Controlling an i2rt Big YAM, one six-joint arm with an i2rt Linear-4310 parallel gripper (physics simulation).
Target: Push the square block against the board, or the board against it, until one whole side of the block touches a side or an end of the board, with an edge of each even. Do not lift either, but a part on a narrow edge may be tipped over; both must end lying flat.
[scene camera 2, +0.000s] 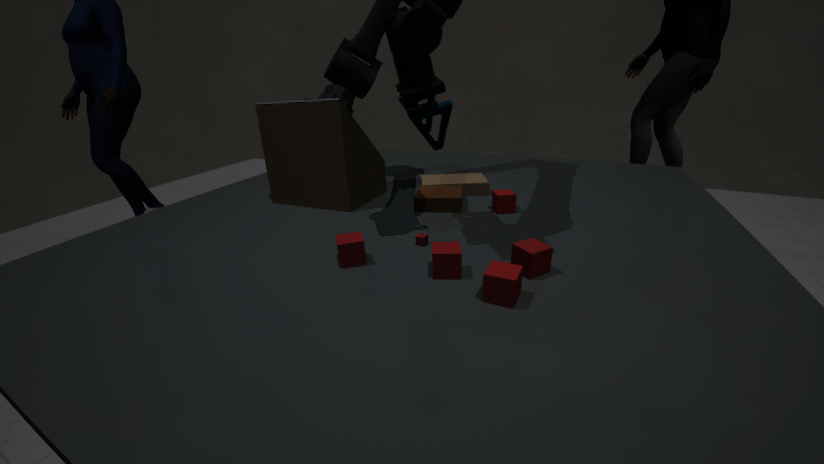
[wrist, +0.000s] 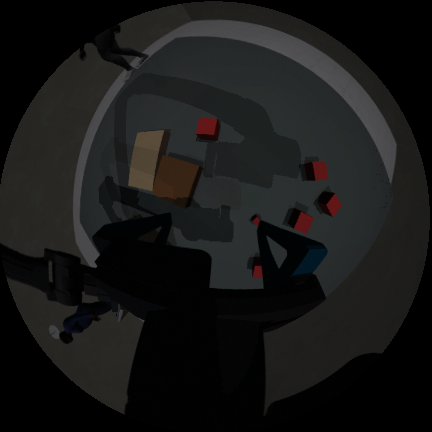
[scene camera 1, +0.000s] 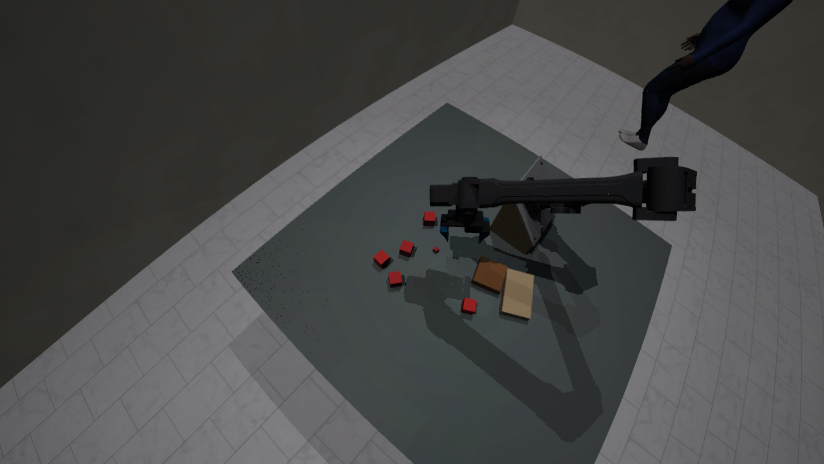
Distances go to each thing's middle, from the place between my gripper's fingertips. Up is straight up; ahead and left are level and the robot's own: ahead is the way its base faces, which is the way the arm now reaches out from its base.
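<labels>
Measured from my hand, the brown square block [scene camera 2: 429, 198] is 130 mm to the left of it, 30 mm behind it and 150 mm below it. The tan board [scene camera 1: 516, 299] is 250 mm to the left of my hand and 20 mm behind it, and it is 150 mm below my hand.
</labels>
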